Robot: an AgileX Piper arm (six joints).
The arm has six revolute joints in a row. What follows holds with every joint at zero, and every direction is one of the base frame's.
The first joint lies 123 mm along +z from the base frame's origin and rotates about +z.
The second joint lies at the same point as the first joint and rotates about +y.
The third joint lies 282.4 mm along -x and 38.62 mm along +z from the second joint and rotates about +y.
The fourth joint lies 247.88 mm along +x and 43.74 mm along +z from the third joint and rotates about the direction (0.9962, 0, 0.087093).
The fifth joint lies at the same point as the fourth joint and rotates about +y.
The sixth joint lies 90.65 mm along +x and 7.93 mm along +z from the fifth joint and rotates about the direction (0.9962, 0, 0.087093).
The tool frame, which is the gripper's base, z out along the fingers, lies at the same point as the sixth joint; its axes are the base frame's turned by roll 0, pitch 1.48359 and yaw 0 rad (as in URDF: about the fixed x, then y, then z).
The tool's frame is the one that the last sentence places.
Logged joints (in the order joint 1, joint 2, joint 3, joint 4, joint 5, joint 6), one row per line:
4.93, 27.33, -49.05, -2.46, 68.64, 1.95
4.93, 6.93, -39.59, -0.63, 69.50, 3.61
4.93, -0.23, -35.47, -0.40, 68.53, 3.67
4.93, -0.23, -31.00, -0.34, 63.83, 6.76
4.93, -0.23, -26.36, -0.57, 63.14, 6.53
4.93, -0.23, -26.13, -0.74, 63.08, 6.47
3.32, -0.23, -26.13, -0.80, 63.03, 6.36
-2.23, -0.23, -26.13, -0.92, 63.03, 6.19
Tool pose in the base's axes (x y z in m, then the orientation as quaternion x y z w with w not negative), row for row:
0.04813, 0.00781, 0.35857, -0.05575, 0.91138, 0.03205, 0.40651
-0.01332, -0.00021, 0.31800, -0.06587, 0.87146, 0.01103, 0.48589
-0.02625, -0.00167, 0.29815, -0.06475, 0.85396, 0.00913, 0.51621
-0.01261, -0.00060, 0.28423, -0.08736, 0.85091, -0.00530, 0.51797
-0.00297, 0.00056, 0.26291, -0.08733, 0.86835, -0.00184, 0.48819
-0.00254, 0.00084, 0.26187, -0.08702, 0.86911, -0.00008, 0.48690
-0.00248, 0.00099, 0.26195, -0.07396, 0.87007, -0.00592, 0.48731
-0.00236, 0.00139, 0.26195, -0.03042, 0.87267, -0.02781, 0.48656
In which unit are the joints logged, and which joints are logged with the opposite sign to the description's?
The joints are logged in degrees. Opposite sign: joint 4, joint 6.
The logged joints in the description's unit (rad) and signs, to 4 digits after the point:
0.0860, 0.4770, -0.8561, 0.0429, 1.1980, -0.0340
0.0860, 0.1210, -0.6910, 0.0110, 1.2130, -0.0630
0.0860, -0.0040, -0.6191, 0.0070, 1.1961, -0.0641
0.0860, -0.0040, -0.5411, 0.0059, 1.1140, -0.1180
0.0860, -0.0040, -0.4601, 0.0099, 1.1020, -0.1140
0.0860, -0.0040, -0.4561, 0.0129, 1.1010, -0.1129
0.0579, -0.0040, -0.4561, 0.0140, 1.1001, -0.1110
-0.0389, -0.0040, -0.4561, 0.0161, 1.1001, -0.1080

